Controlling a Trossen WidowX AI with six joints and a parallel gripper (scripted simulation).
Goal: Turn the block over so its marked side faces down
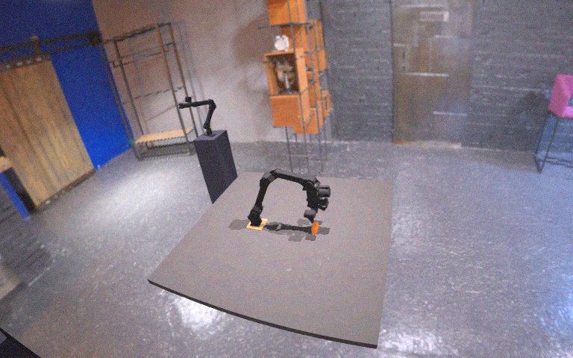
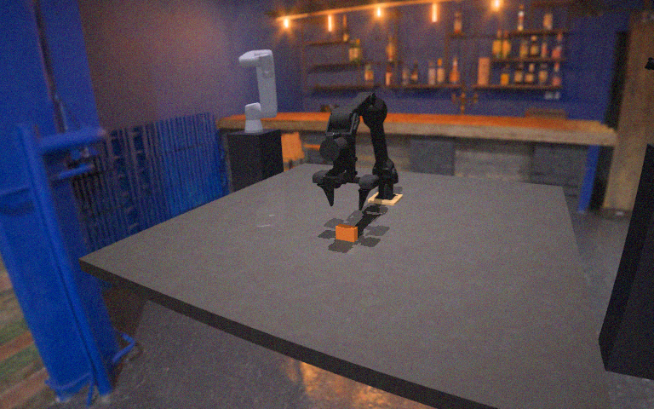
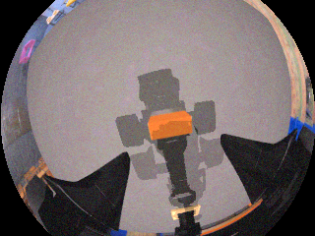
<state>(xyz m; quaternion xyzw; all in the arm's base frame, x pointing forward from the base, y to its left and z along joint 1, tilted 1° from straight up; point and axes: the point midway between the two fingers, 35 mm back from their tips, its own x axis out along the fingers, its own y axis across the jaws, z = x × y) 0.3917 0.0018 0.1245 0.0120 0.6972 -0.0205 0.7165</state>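
My gripper tip is now 80 mm above the orange block and 10 mm past it.
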